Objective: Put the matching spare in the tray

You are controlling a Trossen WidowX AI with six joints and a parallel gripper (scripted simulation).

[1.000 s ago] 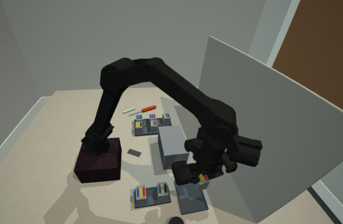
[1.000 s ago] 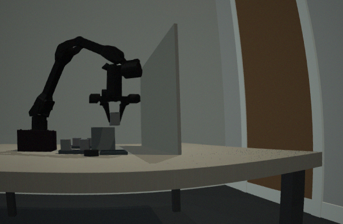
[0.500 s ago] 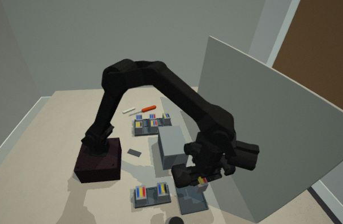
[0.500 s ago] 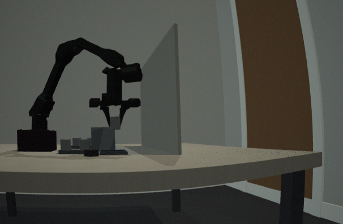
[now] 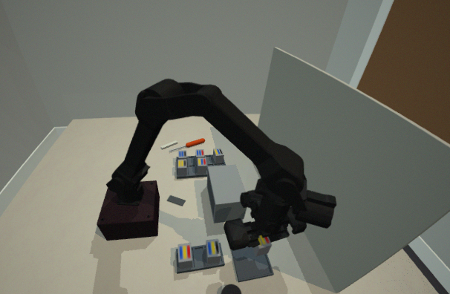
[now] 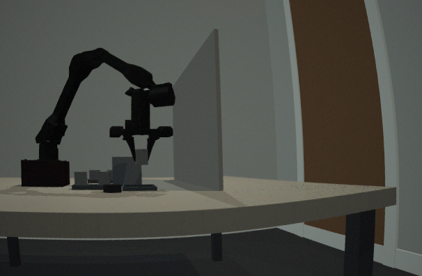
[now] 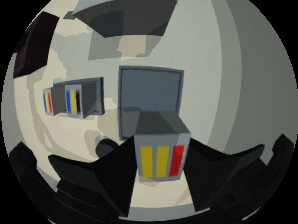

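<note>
Right now my gripper tip is 80 mm above the dark tray and 10 mm past it. Also, from my gripper tip: rack 150 mm behind, 80 mm below; then black cylinder 100 mm to the right, 70 mm below, 70 mm behind; then grey spare 20 mm above.
</note>
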